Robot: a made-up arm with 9 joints. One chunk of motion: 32 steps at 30 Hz.
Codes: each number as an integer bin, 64 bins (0 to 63) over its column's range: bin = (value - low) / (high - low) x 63, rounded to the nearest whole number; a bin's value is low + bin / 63 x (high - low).
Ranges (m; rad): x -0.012..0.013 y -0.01..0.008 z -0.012..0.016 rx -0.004..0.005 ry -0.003..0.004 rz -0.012..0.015
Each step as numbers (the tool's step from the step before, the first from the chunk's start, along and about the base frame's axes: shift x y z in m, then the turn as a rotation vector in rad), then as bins.
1 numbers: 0.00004 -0.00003 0.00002 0.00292 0.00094 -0.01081
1 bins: 30 35 27 48 35 3
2 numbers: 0.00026 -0.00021 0.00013 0.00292 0.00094 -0.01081
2 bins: 31 34 27 48 35 3
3 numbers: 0.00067 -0.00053 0.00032 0.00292 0.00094 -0.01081
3 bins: 32 33 28 48 35 3
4 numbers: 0.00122 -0.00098 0.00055 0.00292 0.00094 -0.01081
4 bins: 33 32 28 48 35 3
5 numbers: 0.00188 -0.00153 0.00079 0.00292 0.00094 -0.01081
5 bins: 35 30 29 48 35 3
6 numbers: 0.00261 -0.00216 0.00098 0.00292 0.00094 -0.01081
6 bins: 37 27 29 48 35 3
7 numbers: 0.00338 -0.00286 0.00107 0.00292 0.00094 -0.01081
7 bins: 39 25 29 48 35 3
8 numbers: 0.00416 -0.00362 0.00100 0.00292 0.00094 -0.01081
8 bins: 41 22 29 48 35 3
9 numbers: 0.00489 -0.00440 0.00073 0.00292 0.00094 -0.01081
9 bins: 43 20 29 48 35 3
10 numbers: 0.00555 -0.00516 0.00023 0.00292 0.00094 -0.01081
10 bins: 44 17 28 48 35 3
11 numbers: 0.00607 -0.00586 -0.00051 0.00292 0.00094 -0.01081
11 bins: 46 14 26 48 35 3
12 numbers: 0.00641 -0.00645 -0.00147 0.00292 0.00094 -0.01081
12 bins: 46 12 24 48 35 3
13 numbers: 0.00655 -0.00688 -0.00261 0.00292 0.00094 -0.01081
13 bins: 47 11 21 48 35 3
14 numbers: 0.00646 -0.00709 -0.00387 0.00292 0.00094 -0.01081
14 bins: 47 10 18 48 35 3
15 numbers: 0.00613 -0.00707 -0.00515 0.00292 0.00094 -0.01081
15 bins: 46 10 15 48 35 3
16 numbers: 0.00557 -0.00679 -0.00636 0.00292 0.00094 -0.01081
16 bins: 44 11 13 48 35 3
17 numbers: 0.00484 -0.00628 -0.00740 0.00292 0.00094 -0.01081
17 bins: 42 13 10 48 35 3
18 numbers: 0.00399 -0.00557 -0.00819 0.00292 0.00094 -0.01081
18 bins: 40 16 9 48 35 3
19 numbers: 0.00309 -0.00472 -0.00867 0.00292 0.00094 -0.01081
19 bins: 38 18 7 48 35 3
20 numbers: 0.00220 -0.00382 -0.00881 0.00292 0.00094 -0.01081
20 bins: 36 22 7 48 35 3
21 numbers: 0.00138 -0.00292 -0.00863 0.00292 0.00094 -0.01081
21 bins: 34 25 8 48 35 3
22 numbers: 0.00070 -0.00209 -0.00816 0.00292 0.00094 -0.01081
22 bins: 32 28 9 48 35 3
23 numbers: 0.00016 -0.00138 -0.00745 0.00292 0.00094 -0.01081
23 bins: 31 30 10 48 35 3
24 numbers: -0.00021 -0.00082 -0.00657 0.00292 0.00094 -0.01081
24 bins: 30 32 12 48 35 3
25 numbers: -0.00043 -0.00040 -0.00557 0.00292 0.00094 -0.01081
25 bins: 29 34 14 48 35 3
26 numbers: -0.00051 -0.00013 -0.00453 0.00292 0.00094 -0.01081
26 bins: 29 35 17 48 35 3
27 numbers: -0.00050 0.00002 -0.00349 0.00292 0.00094 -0.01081
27 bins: 29 35 19 48 35 3
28 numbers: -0.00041 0.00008 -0.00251 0.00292 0.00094 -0.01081
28 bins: 29 35 21 48 35 3
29 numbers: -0.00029 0.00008 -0.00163 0.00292 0.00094 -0.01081
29 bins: 30 35 23 48 35 3
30 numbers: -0.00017 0.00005 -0.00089 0.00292 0.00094 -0.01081
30 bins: 30 35 25 48 35 3
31 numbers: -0.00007 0.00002 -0.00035 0.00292 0.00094 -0.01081
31 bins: 30 35 26 48 35 3
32 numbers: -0.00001 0.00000 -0.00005 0.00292 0.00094 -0.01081
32 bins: 30 35 27 48 35 3
